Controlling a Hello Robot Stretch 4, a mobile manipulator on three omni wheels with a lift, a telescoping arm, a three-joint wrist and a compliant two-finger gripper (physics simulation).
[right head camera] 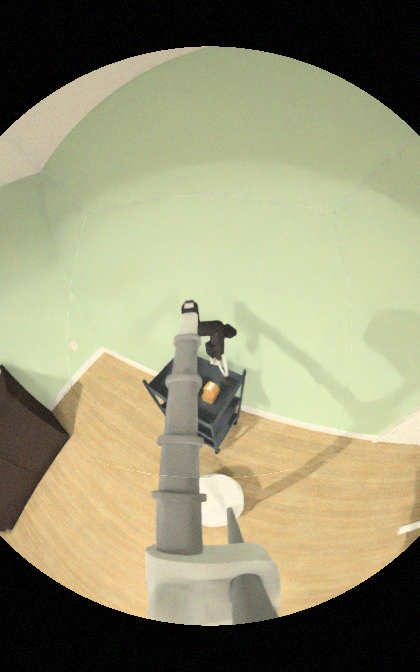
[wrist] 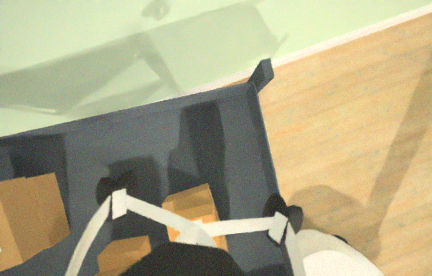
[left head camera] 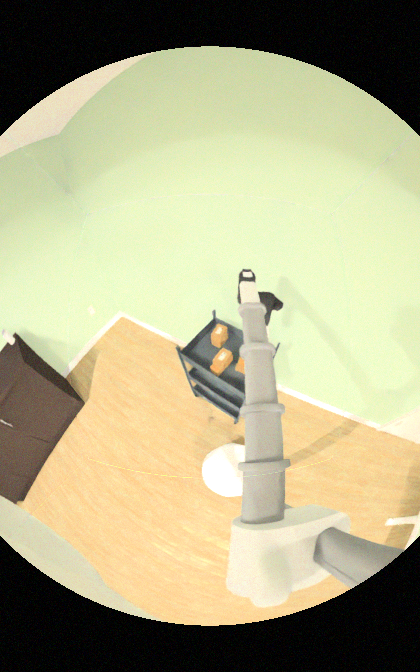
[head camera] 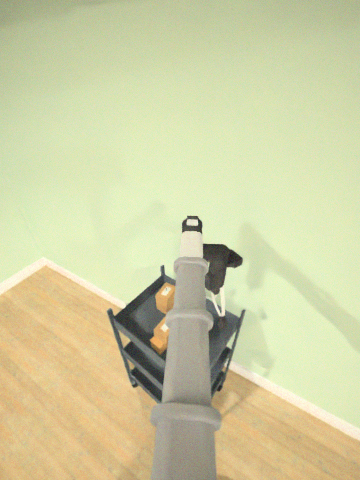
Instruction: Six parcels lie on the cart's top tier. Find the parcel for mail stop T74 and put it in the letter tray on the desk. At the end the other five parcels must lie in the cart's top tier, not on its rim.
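Frame: origin at the robot's base, x ahead, y left, z up, level; metres.
Seen in the pictures: gripper, fingertip midpoint: (wrist: 201, 199) (head camera: 211, 313).
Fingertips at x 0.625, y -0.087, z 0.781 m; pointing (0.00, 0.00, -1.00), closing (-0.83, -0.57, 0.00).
Observation:
A point is followed by its place in that frame.
My gripper (wrist: 201, 199) {x 0.625, y -0.087, z 0.781 m} (head camera: 222, 313) (right head camera: 223, 371) is open, its two fingertips apart above the top tier of the dark cart (wrist: 145, 132) {x 0.729, y -0.075, z 0.635 m} (head camera: 121, 347) {x 0.632, y 0.323, z 0.455 m} (left head camera: 186, 367) (right head camera: 243, 384). In the wrist view an orange-brown parcel (wrist: 202, 202) {x 0.609, y -0.068, z 0.685 m} shows beneath and between the fingers, partly covered by them. A larger parcel (wrist: 37, 215) {x 0.746, y 0.081, z 0.689 m} is at the left and another parcel (wrist: 127, 250) {x 0.636, y 0.040, z 0.683 m} at the bottom edge. Two parcels (head camera: 165, 300) {x 0.713, y 0.104, z 0.732 m} (head camera: 160, 336) {x 0.551, y 0.105, z 0.723 m} show left of the arm in the head view. One parcel (right head camera: 210, 393) shows right of the arm in the right head view. Mail-stop labels are unreadable. The letter tray does not show.
A dark brown piece of furniture (left head camera: 37, 425) (right head camera: 25, 450) stands at the left. A white round object (left head camera: 222, 470) (right head camera: 222, 500) (wrist: 340, 265) {x 0.093, y -0.123, z 0.186 m} is on the robot's side of the cart. The green wall (head camera: 200, 125) {x 0.926, y -0.016, z 1.390 m} is close behind the cart. The grey arm (head camera: 187, 370) {x 0.236, y 0.000, z 1.199 m} hides part of the top tier.

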